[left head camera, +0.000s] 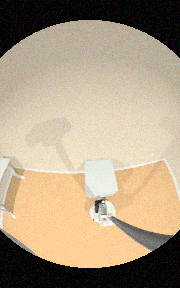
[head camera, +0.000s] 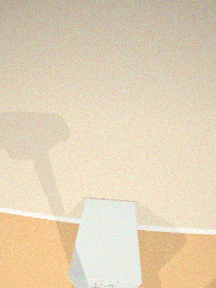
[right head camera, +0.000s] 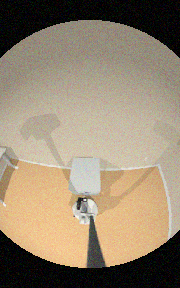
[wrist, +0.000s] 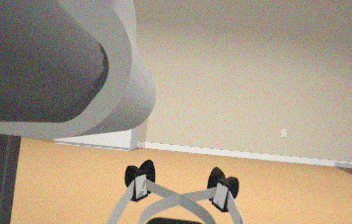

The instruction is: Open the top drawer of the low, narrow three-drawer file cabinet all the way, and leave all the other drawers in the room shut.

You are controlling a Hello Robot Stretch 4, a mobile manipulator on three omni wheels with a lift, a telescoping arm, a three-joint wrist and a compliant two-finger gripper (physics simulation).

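Places are measured from the robot's base along level axes (x ahead, y left, z up), in metres.
Pixels of known places: gripper, fingertip midpoint: (left head camera: 96, 220) (right head camera: 76, 217) (wrist: 181, 176).
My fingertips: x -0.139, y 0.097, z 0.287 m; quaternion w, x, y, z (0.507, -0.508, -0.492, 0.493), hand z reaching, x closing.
Behind a point stands the place of what it marks.
The low, narrow file cabinet (head camera: 110, 235) @(y 0.004, x 0.523, z 0.492 m) (left head camera: 100, 175) @(y 0.013, x 0.523, z 0.492 m) (right head camera: 85, 172) @(y 0.013, x 0.539, z 0.492 m) is pale grey-white and stands against the wall, straight ahead of the robot. Its top shows in the head views. A sliver of the front's upper edge with dark marks shows at the bottom of the head camera view; the drawer fronts and handles are mostly hidden. My gripper (wrist: 181, 176) @(y 0.097, x -0.139, z 0.287 m) is open and empty in the wrist view, over the floor, with its two dark fingertips wide apart. The file cabinet cannot be made out in the wrist view.
The robot's round white base (left head camera: 95, 214) @(y 0.105, x -0.046, z 0.187 m) (right head camera: 92, 206) @(y -0.117, x 0.060, z 0.187 m) is close in front of the cabinet. A white table (left head camera: 4, 167) @(y 2.042, x 0.388, z 0.688 m) (right head camera: 2, 153) @(y 2.013, x 0.495, z 0.674 m) stands at the far left. In the wrist view, a white furniture piece (wrist: 107, 139) @(y -0.731, x -2.442, z 0.086 m) stands behind the arm, and a wall outlet (wrist: 283, 133) @(y 1.568, x -2.955, z 0.364 m) is at right.
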